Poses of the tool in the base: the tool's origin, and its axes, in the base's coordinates. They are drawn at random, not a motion.
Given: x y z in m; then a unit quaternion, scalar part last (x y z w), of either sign.
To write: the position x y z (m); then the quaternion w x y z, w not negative. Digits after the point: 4 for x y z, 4 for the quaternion.
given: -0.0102, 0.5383, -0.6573, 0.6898, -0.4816, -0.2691, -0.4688
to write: -0.0102, 0.5383, -0.6573, 0.4688, -0.6898, 0.4816, 0.2691
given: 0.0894, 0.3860, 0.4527, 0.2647, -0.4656, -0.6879, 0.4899
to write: 0.0894, 0.3860, 0.4527, 0.4899, 0.2647, -0.4656, -0.6879
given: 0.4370, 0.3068, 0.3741, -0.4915, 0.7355, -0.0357, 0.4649
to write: 0.4370, 0.3068, 0.3741, 0.4649, -0.4915, 0.7355, -0.0357
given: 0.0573, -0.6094, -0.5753, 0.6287, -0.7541, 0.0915, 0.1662
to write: 0.0573, -0.6094, -0.5753, 0.1662, 0.6287, -0.7541, 0.0915
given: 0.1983, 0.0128, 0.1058, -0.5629, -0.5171, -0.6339, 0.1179
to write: 0.1983, 0.0128, 0.1058, 0.1179, -0.5629, -0.5171, -0.6339
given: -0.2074, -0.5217, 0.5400, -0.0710, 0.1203, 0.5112, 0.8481
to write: -0.2074, -0.5217, 0.5400, 0.8481, -0.0710, 0.1203, 0.5112
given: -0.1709, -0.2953, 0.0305, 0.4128, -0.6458, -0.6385, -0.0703
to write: -0.1709, -0.2953, 0.0305, 0.0703, -0.4128, 0.6458, 0.6385
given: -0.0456, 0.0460, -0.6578, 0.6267, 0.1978, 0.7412, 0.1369
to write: -0.0456, 0.0460, -0.6578, 0.1369, 0.6267, 0.1978, 0.7412
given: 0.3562, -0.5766, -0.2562, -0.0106, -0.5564, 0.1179, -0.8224
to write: 0.3562, -0.5766, -0.2562, 0.8224, 0.0106, 0.5564, -0.1179
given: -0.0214, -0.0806, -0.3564, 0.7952, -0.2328, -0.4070, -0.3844
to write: -0.0214, -0.0806, -0.3564, 0.3844, -0.7952, 0.2328, 0.4070
